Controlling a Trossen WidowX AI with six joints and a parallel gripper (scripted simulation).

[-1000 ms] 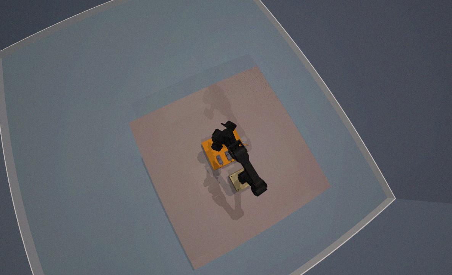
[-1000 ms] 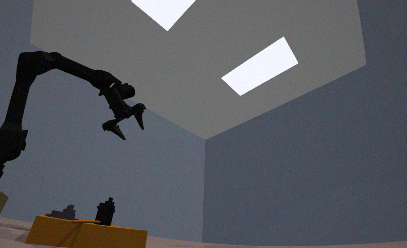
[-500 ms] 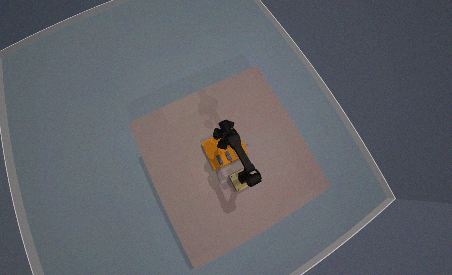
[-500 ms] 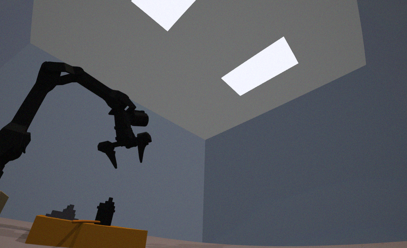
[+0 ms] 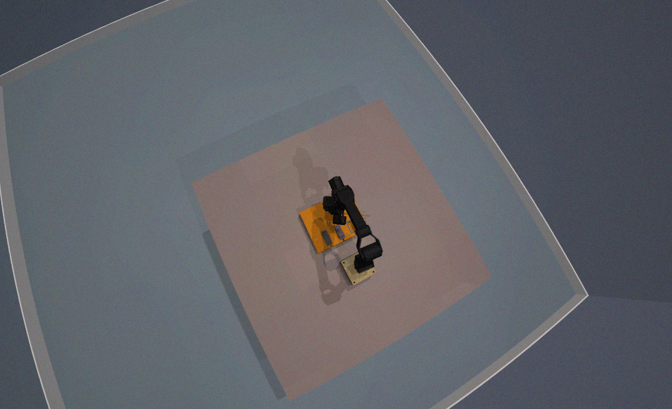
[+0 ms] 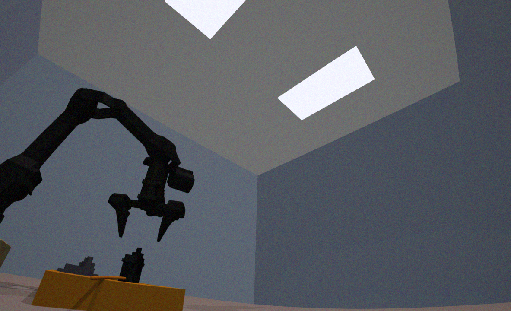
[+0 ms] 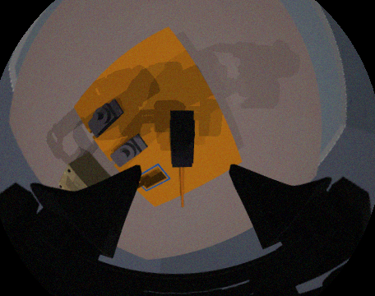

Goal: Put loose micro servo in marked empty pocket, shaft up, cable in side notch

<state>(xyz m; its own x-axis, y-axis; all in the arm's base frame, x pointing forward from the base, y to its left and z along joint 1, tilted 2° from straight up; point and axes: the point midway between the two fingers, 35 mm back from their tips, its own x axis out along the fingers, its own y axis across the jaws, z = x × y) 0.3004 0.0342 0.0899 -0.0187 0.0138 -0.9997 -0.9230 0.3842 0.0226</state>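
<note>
My gripper tip is now 40 mm to the right of the orange deck and 120 mm above it.
</note>
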